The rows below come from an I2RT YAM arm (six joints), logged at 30 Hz.
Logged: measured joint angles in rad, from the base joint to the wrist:
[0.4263, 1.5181, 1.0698, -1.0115, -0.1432, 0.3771]
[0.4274, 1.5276, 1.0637, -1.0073, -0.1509, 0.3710]
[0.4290, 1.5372, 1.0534, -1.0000, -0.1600, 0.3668]
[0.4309, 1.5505, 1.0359, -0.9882, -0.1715, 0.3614]
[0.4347, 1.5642, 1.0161, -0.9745, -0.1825, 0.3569]
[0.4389, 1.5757, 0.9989, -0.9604, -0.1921, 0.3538]
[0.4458, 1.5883, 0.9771, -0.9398, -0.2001, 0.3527]
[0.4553, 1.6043, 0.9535, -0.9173, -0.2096, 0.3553]
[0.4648, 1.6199, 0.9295, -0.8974, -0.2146, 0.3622]
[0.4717, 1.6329, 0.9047, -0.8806, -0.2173, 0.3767]
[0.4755, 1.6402, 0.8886, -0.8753, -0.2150, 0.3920]
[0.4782, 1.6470, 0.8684, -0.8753, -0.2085, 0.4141]
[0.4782, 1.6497, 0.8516, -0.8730, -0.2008, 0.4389]
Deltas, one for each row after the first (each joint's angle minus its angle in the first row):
[0.0011, 0.0095, -0.0061, 0.0042, -0.0077, -0.0061]
[0.0027, 0.0191, -0.0164, 0.0115, -0.0168, -0.0103]
[0.0046, 0.0324, -0.0339, 0.0233, -0.0283, -0.0157]
[0.0084, 0.0461, -0.0537, 0.0370, -0.0393, -0.0202]
[0.0126, 0.0576, -0.0709, 0.0511, -0.0489, -0.0233]
[0.0195, 0.0702, -0.0927, 0.0717, -0.0569, -0.0244]
[0.0290, 0.0862, -0.1163, 0.0942, -0.0664, -0.0218]
[0.0385, 0.1018, -0.1403, 0.1141, -0.0714, -0.0149]
[0.0454, 0.1148, -0.1651, 0.1309, -0.0741, -0.0004]
[0.0492, 0.1221, -0.1812, 0.1362, -0.0718, 0.0149]
[0.0519, 0.1289, -0.2014, 0.1362, -0.0653, 0.0370]
[0.0519, 0.1316, -0.2182, 0.1385, -0.0576, 0.0618]

